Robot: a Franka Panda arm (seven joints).
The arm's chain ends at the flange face. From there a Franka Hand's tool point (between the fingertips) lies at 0.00 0.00 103.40 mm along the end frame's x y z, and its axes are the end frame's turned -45 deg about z.
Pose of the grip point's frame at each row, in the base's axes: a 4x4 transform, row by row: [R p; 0 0 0 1], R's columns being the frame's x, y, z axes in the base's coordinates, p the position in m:
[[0.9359 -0.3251 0.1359 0.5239], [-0.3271 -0.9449 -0.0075 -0.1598], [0.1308 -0.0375 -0.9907 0.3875], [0 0 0 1]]
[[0.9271 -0.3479 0.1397 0.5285], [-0.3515 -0.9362 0.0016 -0.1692], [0.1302 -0.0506 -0.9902 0.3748], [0 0 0 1]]
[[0.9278 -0.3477 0.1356 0.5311], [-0.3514 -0.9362 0.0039 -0.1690], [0.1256 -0.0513 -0.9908 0.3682], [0 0 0 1]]
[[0.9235 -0.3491 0.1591 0.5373], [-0.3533 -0.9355 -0.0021 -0.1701], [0.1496 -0.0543 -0.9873 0.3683], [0 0 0 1]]
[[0.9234 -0.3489 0.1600 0.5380], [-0.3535 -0.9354 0.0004 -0.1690], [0.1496 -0.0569 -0.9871 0.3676], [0 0 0 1]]
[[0.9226 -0.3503 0.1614 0.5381], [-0.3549 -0.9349 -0.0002 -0.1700], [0.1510 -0.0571 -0.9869 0.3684], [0 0 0 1]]
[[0.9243 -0.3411 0.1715 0.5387], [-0.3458 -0.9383 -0.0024 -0.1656], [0.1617 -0.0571 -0.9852 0.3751], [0 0 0 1]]
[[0.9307 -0.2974 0.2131 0.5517], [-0.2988 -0.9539 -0.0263 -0.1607], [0.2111 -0.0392 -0.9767 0.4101], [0 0 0 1]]
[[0.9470 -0.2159 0.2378 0.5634], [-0.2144 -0.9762 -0.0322 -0.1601], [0.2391 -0.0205 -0.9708 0.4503], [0 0 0 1]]
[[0.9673 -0.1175 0.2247 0.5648], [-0.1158 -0.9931 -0.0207 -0.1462], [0.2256 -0.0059 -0.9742 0.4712], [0 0 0 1]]
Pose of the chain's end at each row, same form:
[[0.4319 -0.8917 0.1359 0.5098], [-0.8994 -0.4369 -0.0075 -0.1590], [0.0660 -0.1190 -0.9907 0.4899], [0 0 0 1]]
[[0.4096 -0.9016 0.1397 0.5141], [-0.9105 -0.4134 0.0016 -0.1694], [0.0563 -0.1278 -0.9902 0.4772], [0 0 0 1]]
[[0.4102 -0.9019 0.1356 0.5171], [-0.9105 -0.4135 0.0039 -0.1694], [0.0525 -0.1251 -0.9908 0.4706], [0 0 0 1]]
[[0.4062 -0.8999 0.1591 0.5208], [-0.9113 -0.4117 -0.0021 -0.1699], [0.0674 -0.1442 -0.9873 0.4704], [0 0 0 1]]
[[0.4062 -0.8997 0.1600 0.5215], [-0.9114 -0.4115 0.0004 -0.1690], [0.0655 -0.1460 -0.9871 0.4697], [0 0 0 1]]
[[0.4047 -0.9001 0.1614 0.5214], [-0.9120 -0.4101 -0.0002 -0.1700], [0.0664 -0.1471 -0.9869 0.4704], [0 0 0 1]]
[[0.4124 -0.8948 0.1715 0.5210], [-0.9080 -0.4190 -0.0024 -0.1654], [0.0740 -0.1547 -0.9852 0.4770], [0 0 0 1]]
[[0.4478 -0.8684 0.2131 0.5297], [-0.8858 -0.4632 -0.0263 -0.1580], [0.1216 -0.1770 -0.9767 0.5111], [0 0 0 1]]
[[0.5170 -0.8223 0.2378 0.5388], [-0.8419 -0.5387 -0.0322 -0.1568], [0.1546 -0.1836 -0.9708 0.5507], [0 0 0 1]]
[[0.6009 -0.7671 0.2247 0.5416], [-0.7841 -0.6203 -0.0207 -0.1441], [0.1554 -0.1637 -0.9742 0.5719], [0 0 0 1]]

